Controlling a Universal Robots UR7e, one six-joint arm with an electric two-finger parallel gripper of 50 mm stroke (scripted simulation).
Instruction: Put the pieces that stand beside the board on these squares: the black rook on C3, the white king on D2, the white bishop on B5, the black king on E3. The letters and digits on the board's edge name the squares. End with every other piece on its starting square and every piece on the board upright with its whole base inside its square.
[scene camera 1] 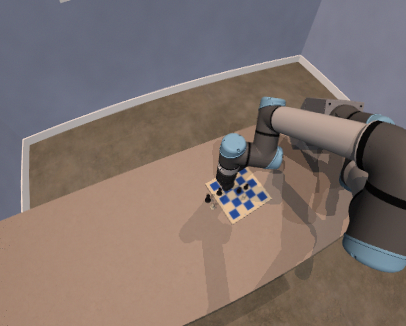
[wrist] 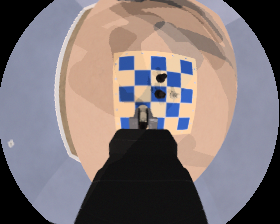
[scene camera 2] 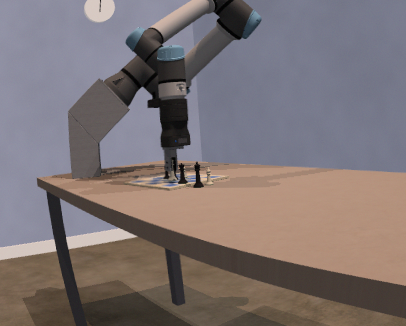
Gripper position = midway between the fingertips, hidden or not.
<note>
In view: the gripper (scene camera 2: 171, 170) and a chessboard (scene camera 1: 235, 208).
The chessboard is seen too in the wrist view (wrist: 134, 72) and in scene camera 2 (scene camera 2: 158, 182). The gripper is seen too in the wrist view (wrist: 142, 113).
</note>
